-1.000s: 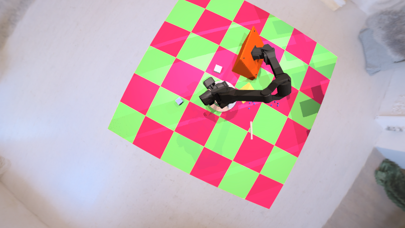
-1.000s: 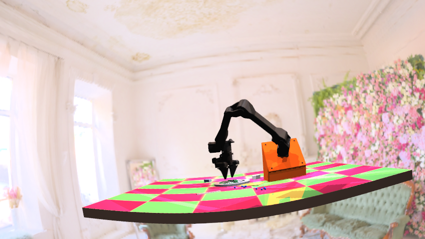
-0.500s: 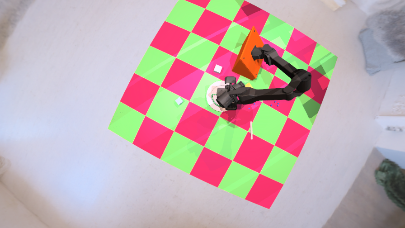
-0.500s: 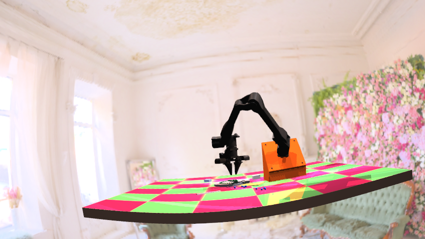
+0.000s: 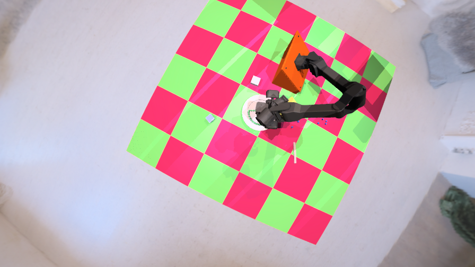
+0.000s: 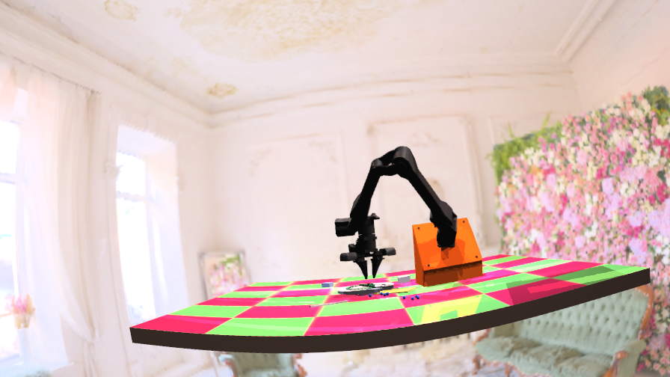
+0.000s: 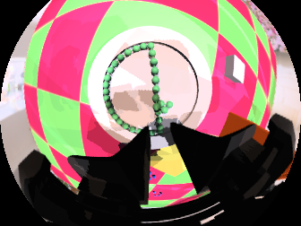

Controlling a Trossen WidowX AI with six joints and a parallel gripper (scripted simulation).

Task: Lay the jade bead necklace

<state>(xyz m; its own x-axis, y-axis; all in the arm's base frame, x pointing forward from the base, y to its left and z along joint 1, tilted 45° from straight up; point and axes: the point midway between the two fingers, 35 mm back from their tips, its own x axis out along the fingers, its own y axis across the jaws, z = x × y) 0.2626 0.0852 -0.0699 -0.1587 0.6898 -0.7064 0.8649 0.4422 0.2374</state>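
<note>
The round bead board is 3 cm to the right of my gripper tip, 3 cm below it and 2 cm ahead of it. From my gripper tip the other things lie so: white cube: 15 cm to the right, 12 cm behind, 3 cm below; then thin white stick: 25 cm to the left, 10 cm ahead, 4 cm below; then yellow patch: 9 cm to the left, 9 cm behind, 4 cm below.
</note>
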